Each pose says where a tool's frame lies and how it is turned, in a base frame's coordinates. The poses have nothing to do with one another.
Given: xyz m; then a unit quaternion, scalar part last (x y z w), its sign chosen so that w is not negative.
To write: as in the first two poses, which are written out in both.
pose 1, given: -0.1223, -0.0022, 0.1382, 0.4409, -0.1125, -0.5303, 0.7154
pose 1, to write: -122.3, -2.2, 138.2, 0.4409, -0.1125, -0.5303, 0.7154
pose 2, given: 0.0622, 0.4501, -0.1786, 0.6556, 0.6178, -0.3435, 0.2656
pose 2, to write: 62.2, 450.1, -178.6, 0.6556, 0.6178, -0.3435, 0.2656
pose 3, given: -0.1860, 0.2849, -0.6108, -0.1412, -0.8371, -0.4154, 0.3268
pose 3, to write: -186.0, 284.9, -610.8, -0.1412, -0.8371, -0.4154, 0.3268
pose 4, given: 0.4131, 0.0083, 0.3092, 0.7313, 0.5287, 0.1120, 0.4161
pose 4, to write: 413.1, 8.3, 309.2, 0.7313, 0.5287, 0.1120, 0.4161
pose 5, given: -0.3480, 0.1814, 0.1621, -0.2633, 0.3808, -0.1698, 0.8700
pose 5, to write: -348.0, 181.4, 162.1, -0.2633, 0.3808, -0.1698, 0.8700
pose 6, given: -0.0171, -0.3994, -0.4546, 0.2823, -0.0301, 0.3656, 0.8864
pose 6, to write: -17.1, -399.4, -454.6, 0.2823, -0.0301, 0.3656, 0.8864
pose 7, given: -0.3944, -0.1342, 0.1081, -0.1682, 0.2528, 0.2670, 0.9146
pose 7, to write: -394.4, -134.2, 108.1, -0.1682, 0.2528, 0.2670, 0.9146
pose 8, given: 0.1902, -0.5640, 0.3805, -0.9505, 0.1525, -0.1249, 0.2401
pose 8, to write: 190.2, -564.0, 380.5, -0.9505, 0.1525, -0.1249, 0.2401
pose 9, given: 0.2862, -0.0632, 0.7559, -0.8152, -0.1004, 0.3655, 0.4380
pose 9, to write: 286.2, -63.2, 755.9, -0.8152, -0.1004, 0.3655, 0.4380
